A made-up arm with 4 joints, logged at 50 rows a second.
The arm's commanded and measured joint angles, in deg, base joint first. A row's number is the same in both.
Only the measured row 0 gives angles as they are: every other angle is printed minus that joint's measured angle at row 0.
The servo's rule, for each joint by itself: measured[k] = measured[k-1] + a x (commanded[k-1-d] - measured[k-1]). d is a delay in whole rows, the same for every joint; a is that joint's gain. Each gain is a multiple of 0.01, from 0.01 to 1. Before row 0 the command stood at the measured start. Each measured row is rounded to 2 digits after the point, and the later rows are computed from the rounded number. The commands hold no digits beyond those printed.
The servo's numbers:
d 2
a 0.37 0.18 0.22 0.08
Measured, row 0:
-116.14 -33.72 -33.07 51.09
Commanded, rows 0 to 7:
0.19 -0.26 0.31 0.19
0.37 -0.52 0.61 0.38
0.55 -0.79 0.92 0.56
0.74 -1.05 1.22 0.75
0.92 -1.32 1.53 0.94
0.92 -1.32 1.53 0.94
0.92 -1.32 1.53 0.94
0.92 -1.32 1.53 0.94
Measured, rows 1 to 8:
0.00 0.00 0.00 0.00
0.00 0.00 0.00 0.00
0.07 -0.05 0.07 0.02
0.18 -0.13 0.19 0.05
0.32 -0.25 0.35 0.09
0.48 -0.39 0.54 0.14
0.64 -0.56 0.76 0.20
0.74 -0.70 0.93 0.26

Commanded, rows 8 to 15:
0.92 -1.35 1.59 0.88
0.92 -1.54 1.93 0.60
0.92 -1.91 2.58 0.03
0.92 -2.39 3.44 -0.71
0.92 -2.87 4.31 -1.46
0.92 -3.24 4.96 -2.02
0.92 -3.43 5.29 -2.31
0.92 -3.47 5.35 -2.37
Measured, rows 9 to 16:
0.81 -0.81 1.06 0.31
0.85 -0.90 1.16 0.36
0.88 -0.98 1.25 0.40
0.89 -1.08 1.40 0.42
0.90 -1.23 1.66 0.39
0.91 -1.44 2.05 0.30
0.91 -1.70 2.55 0.16
0.91 -1.98 3.08 -0.01

